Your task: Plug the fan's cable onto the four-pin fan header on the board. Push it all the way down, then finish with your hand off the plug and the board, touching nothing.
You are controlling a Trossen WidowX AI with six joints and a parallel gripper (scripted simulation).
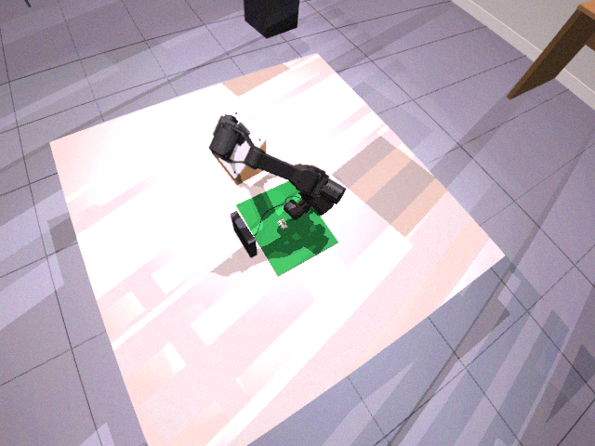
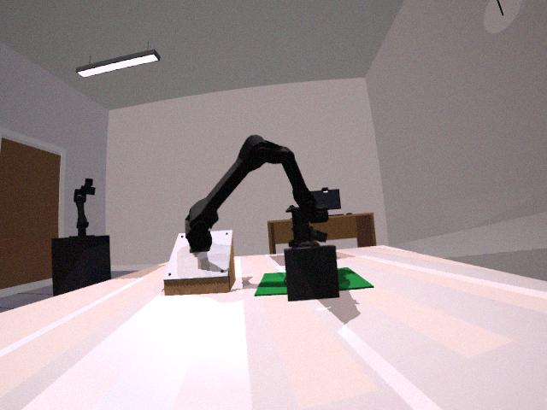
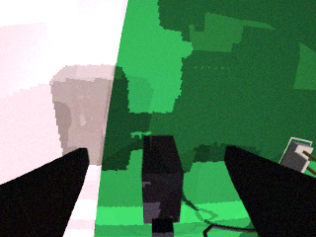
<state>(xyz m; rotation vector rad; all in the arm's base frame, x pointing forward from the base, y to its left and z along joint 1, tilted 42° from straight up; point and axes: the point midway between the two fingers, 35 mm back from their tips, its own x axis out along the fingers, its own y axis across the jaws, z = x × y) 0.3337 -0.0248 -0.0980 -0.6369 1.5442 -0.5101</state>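
My gripper tip is now 9 cm to the left of the green board and 3 cm above it. The rest, counted from my gripper tip: fan cable plug 1 cm behind, 1 cm above; then fan 3 cm behind, 24 cm to the right, 4 cm above.
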